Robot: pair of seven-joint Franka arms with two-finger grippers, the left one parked.
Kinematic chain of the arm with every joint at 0, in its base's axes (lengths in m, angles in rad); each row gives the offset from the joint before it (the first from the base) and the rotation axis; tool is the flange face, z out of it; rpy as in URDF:
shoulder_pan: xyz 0 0 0.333 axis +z
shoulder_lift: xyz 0 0 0 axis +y
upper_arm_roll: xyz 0 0 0.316 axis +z
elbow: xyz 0.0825 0 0 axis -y
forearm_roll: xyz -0.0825 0 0.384 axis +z
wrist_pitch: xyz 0 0 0 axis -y
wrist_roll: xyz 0.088 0 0 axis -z
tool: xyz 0 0 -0.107 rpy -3.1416 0 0
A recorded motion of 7 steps. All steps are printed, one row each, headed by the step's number.
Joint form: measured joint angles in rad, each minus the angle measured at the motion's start. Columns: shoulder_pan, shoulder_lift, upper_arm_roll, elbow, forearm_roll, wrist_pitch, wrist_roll.
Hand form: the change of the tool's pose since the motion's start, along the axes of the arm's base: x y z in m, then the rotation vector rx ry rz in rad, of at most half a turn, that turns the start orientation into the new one. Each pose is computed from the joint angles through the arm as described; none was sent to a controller.
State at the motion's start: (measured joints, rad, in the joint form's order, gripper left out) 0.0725 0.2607 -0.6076 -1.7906 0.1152 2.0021 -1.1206
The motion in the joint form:
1: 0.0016 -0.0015 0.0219 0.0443 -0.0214 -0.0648 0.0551
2: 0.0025 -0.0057 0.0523 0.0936 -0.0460 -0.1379 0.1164
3: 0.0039 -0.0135 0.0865 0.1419 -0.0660 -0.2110 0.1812
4: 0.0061 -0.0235 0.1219 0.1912 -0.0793 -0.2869 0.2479
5: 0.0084 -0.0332 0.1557 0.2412 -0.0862 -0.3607 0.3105
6: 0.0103 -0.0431 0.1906 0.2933 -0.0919 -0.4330 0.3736
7: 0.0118 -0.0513 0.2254 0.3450 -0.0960 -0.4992 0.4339
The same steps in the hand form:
1: 0.0082 0.0128 0.0141 -0.0002 0.0244 -0.0205
2: 0.0168 0.0298 0.0310 -0.0027 0.0506 -0.0404
3: 0.0241 0.0495 0.0496 -0.0038 0.0720 -0.0632
4: 0.0297 0.0709 0.0700 -0.0013 0.0901 -0.0893
5: 0.0334 0.0922 0.0912 0.0031 0.1041 -0.1148
6: 0.0353 0.1139 0.1139 0.0056 0.1145 -0.1404
7: 0.0361 0.1352 0.1360 0.0065 0.1210 -0.1639

